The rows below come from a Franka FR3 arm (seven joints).
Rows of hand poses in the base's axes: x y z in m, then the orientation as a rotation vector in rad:
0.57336, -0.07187, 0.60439, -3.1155, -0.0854, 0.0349
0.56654, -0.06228, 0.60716, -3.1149, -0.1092, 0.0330
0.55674, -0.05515, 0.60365, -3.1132, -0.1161, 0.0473
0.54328, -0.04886, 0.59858, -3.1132, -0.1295, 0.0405
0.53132, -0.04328, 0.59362, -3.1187, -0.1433, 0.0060
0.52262, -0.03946, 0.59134, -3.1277, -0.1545, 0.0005
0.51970, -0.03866, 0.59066, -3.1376, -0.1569, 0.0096
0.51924, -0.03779, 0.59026, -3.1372, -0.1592, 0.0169
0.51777, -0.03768, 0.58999, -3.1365, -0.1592, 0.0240
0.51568, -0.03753, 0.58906, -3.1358, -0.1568, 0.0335
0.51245, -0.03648, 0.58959, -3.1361, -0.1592, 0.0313
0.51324, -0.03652, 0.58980, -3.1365, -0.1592, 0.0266
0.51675, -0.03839, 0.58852, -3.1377, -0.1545, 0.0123
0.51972, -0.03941, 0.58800, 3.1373, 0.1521, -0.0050
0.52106, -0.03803, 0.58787, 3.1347, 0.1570, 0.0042
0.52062, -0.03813, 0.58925, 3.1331, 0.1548, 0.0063
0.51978, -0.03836, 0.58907, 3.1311, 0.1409, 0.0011
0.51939, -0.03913, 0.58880, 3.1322, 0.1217, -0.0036
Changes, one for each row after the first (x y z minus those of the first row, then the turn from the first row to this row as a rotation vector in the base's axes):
-0.00682, 0.00959, 0.00277, 0.0001, -0.0014, 0.0153
-0.01662, 0.01672, -0.00074, 0.0012, 0.0078, 0.0198
-0.03008, 0.02301, -0.00581, 0.0009, 0.0033, 0.0284
-0.04204, 0.02859, -0.01077, -0.0042, -0.0191, 0.0368
-0.05074, 0.03241, -0.01305, -0.0135, -0.0230, 0.0438
-0.05366, 0.03321, -0.01373, -0.0237, -0.0175, 0.0452
-0.05412, 0.03408, -0.01413, -0.0235, -0.0129, 0.0467
-0.05559, 0.03419, -0.01440, -0.0230, -0.0083, 0.0468
-0.05768, 0.03434, -0.01533, -0.0225, -0.0022, 0.0454
-0.06091, 0.03539, -0.01480, -0.0228, -0.0037, 0.0469
-0.06012, 0.03535, -0.01459, -0.0231, -0.0067, 0.0468
-0.05661, 0.03348, -0.01587, -0.0237, -0.0158, 0.0437
-0.05364, 0.03246, -0.01639, -0.0243, -0.0204, 0.0421
-0.05230, 0.03384, -0.01652, -0.0265, -0.0264, 0.0453
-0.05274, 0.03374, -0.01514, -0.0281, -0.0277, 0.0439
-0.05358, 0.03351, -0.01532, -0.0310, -0.0244, 0.0352
-0.05397, 0.03274, -0.01559, -0.0309, -0.0212, 0.0230

